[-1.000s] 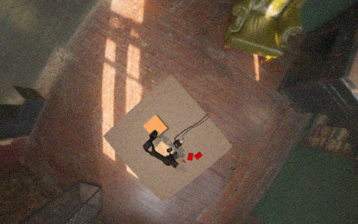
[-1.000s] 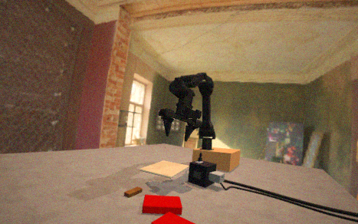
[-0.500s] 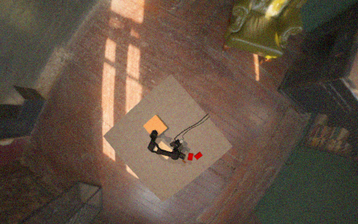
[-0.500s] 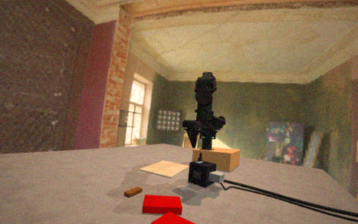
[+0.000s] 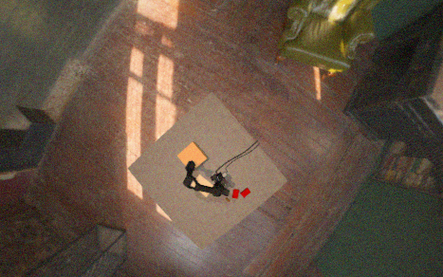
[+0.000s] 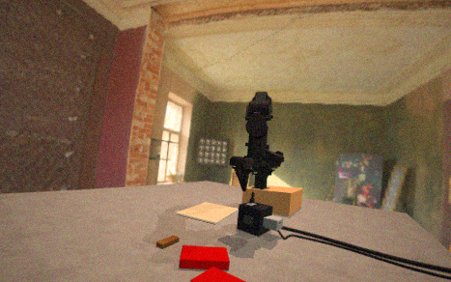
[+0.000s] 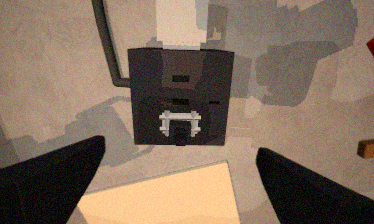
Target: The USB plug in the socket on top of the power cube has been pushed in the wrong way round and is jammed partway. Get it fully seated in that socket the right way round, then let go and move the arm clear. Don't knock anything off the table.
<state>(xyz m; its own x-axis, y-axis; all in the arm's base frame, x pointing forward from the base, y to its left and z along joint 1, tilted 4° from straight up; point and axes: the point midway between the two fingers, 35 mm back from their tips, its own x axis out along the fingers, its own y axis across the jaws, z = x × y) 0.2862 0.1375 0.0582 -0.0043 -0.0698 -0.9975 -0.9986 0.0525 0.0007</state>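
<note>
Right now my gripper tip is 30 mm above the dark USB plug. Round my gripper tip: small brown block 260 mm ahead, 110 mm below, 60 mm to the right; then silver-framed socket 50 mm below; then beige flat sheet 190 mm to the right, 120 mm below, 20 mm behind.
</note>
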